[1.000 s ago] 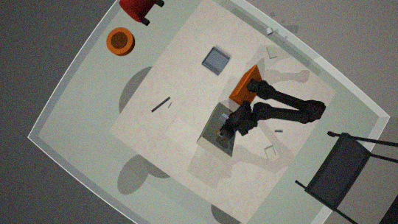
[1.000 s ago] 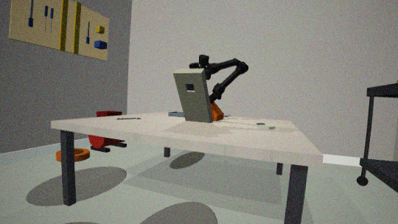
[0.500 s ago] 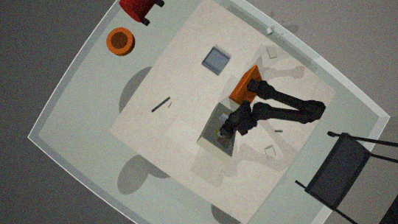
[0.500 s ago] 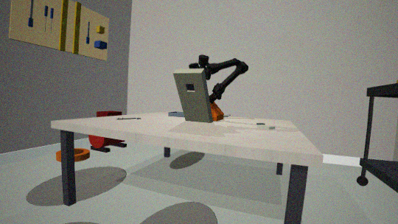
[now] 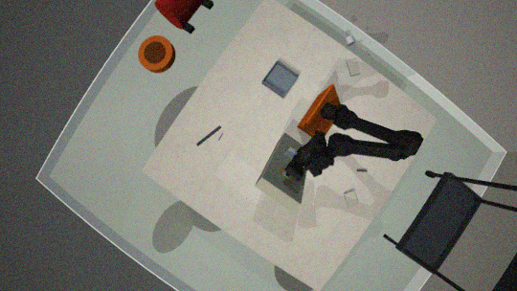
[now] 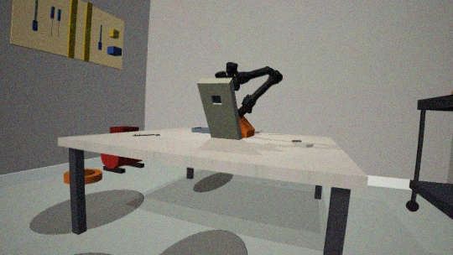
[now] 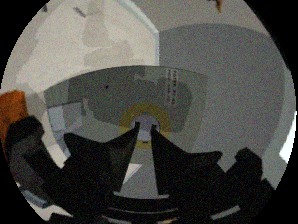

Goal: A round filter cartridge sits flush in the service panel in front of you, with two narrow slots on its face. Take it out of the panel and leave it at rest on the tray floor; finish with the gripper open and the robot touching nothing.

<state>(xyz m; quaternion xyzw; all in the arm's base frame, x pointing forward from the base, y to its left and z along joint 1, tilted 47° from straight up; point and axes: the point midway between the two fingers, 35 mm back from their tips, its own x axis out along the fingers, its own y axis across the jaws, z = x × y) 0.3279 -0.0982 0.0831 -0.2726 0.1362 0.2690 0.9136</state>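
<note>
Now: gripper tip 2 cm short of the round filter cartridge and 1 cm above it. Round my gripper tip: grey service panel: 9 cm below, 3 cm behind; then blue-grey tray: 41 cm behind, 28 cm to the right, 25 cm below.
</note>
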